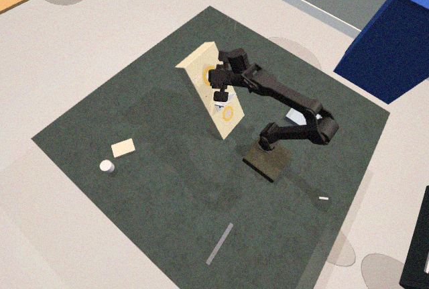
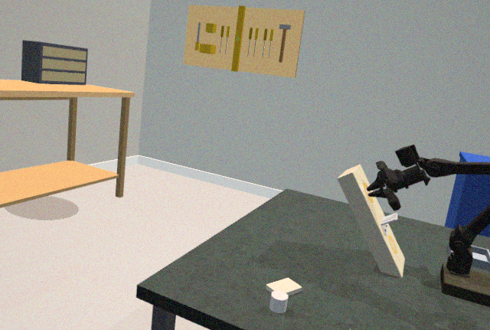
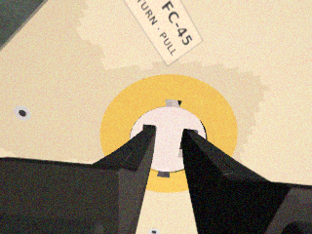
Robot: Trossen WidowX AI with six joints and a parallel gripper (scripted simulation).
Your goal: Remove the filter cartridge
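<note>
Now: gripper tip 10 mm short of the round filter cartridge and 10 mm above it. Also, from my gripper tip: cream service panel: 40 mm behind, 10 mm to the left, 80 mm below; then cream block: 210 mm ahead, 390 mm to the left, 240 mm below; then white bracket: 90 mm behind, 20 mm to the left, 100 mm below.
</note>
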